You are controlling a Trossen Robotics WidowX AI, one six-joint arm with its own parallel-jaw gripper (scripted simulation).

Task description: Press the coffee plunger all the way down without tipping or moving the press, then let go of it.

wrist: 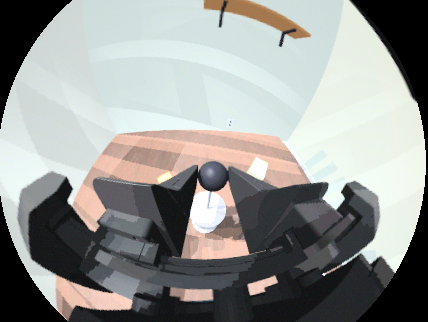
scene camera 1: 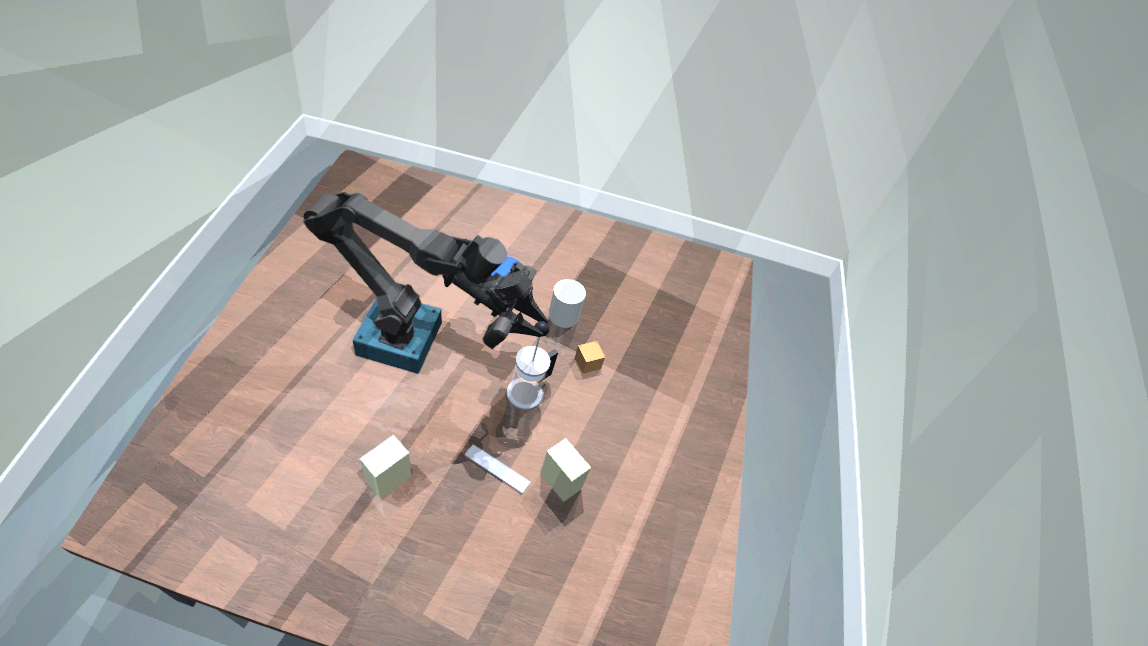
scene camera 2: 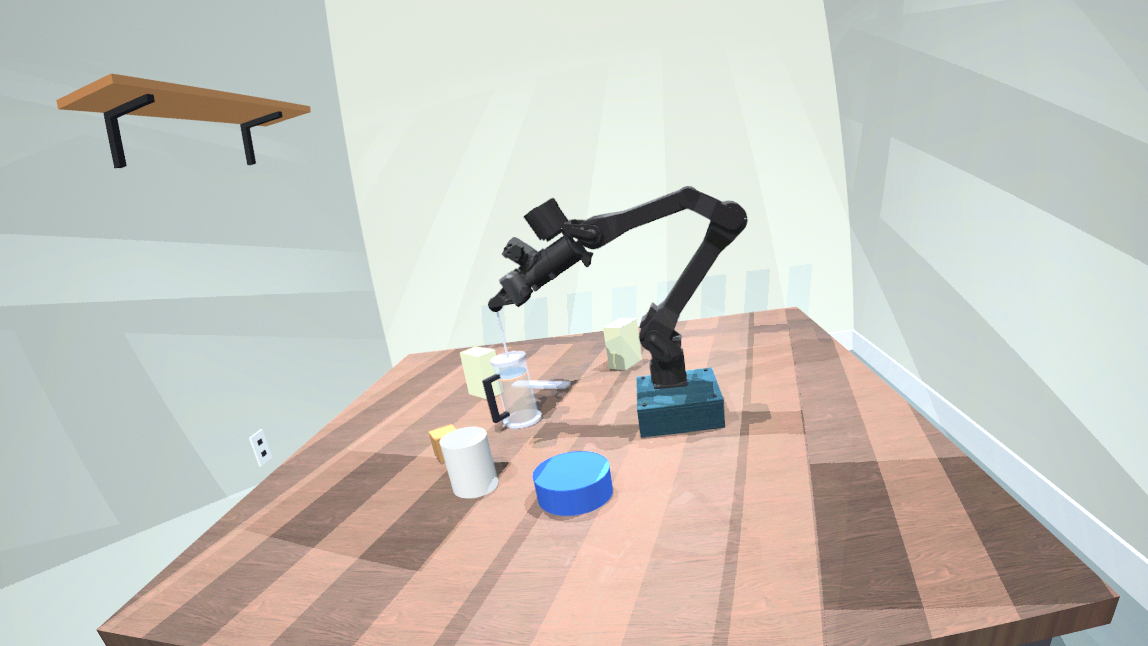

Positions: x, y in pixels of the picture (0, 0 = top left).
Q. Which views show the glass coffee press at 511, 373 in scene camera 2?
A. The wrist view, scene camera 1 and scene camera 2: all of them.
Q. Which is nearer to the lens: the glass coffee press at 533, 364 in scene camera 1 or the white cylinder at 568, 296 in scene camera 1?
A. The glass coffee press.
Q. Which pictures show the gripper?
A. The wrist view, scene camera 1 and scene camera 2: all of them.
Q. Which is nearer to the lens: the glass coffee press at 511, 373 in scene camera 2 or the blue disc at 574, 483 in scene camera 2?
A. The blue disc.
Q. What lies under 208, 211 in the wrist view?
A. A glass coffee press.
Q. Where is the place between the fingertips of the gripper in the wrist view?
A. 213, 169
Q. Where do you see a white cylinder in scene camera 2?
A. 466, 451
